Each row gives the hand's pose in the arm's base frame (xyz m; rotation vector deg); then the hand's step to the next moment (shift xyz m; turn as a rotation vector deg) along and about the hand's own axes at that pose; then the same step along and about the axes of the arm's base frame.
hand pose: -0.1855 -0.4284 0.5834 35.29 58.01 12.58
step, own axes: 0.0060 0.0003 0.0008 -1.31 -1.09 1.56
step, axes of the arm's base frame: 0.0039 0.0026 -0.0039 0.51 -2.06 0.91
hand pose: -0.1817 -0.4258 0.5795 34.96 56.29 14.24
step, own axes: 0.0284 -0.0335 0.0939 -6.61 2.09 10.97
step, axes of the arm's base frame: 0.0916 -0.0486 -0.0015 5.73 -5.41 10.31
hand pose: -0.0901 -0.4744 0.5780 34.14 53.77 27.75
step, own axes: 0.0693 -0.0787 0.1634 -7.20 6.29 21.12
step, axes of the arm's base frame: 0.1844 -0.0576 -0.0192 13.55 -5.30 18.05
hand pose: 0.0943 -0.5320 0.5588 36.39 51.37 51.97
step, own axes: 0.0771 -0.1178 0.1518 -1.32 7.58 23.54
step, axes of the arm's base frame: 0.2016 -0.0049 -0.0469 16.99 0.20 18.02
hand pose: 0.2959 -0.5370 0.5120 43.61 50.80 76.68
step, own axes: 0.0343 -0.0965 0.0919 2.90 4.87 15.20
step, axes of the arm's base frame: 0.1275 0.0280 -0.0436 11.04 3.86 11.24
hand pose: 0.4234 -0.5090 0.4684 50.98 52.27 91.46
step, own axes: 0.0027 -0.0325 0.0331 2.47 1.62 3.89
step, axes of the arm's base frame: 0.0425 0.0119 -0.0145 2.36 2.62 3.38
